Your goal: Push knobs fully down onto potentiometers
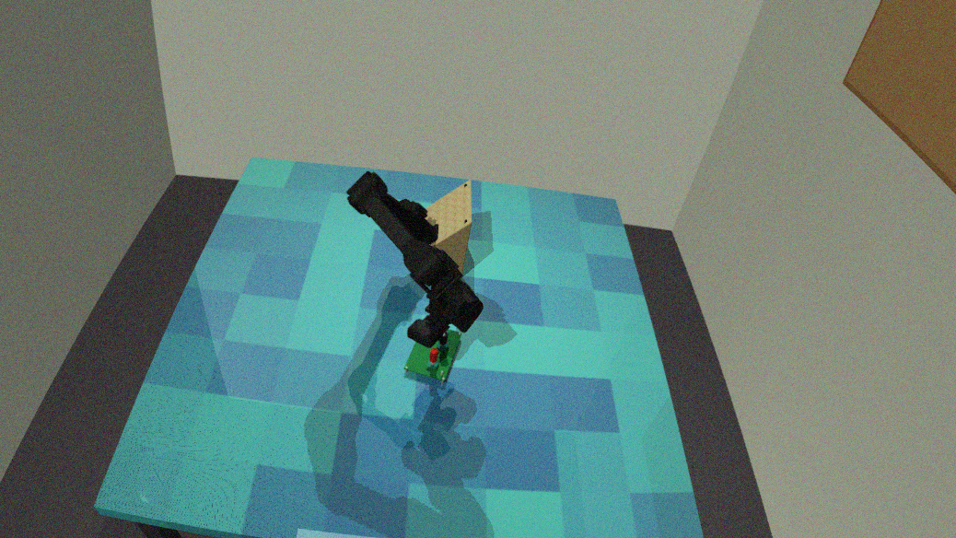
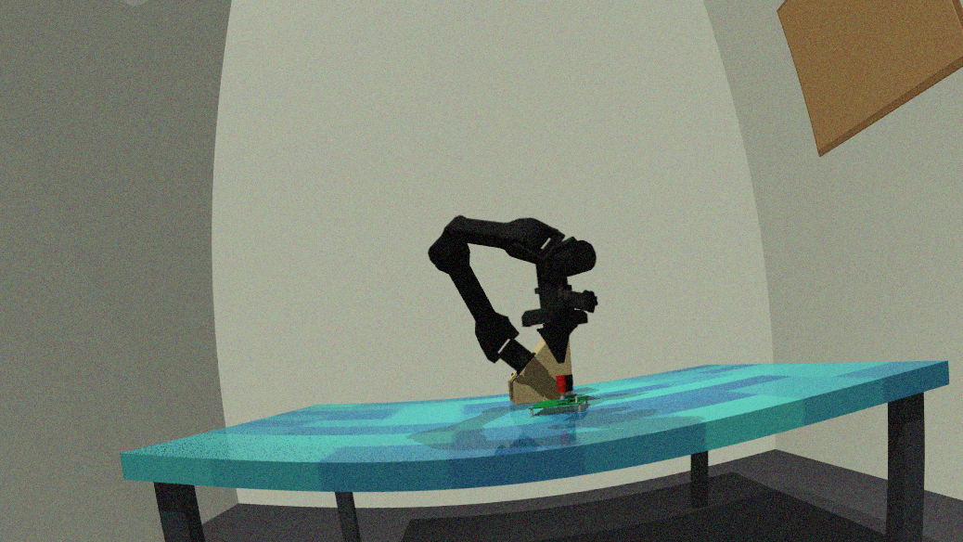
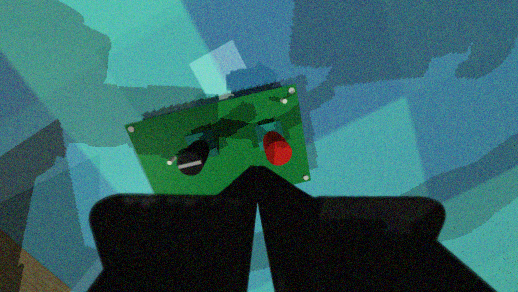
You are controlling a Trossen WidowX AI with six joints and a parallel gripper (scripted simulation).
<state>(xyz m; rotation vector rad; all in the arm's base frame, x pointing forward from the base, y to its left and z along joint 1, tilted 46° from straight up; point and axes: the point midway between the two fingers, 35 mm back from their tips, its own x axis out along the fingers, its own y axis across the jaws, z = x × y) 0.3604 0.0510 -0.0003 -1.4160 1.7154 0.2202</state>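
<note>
My gripper tip is 20 mm short of the red knob and 40 mm above it. Also, from my gripper tip: black knob (40 mm behind, 20 mm to the left, 40 mm below).
</note>
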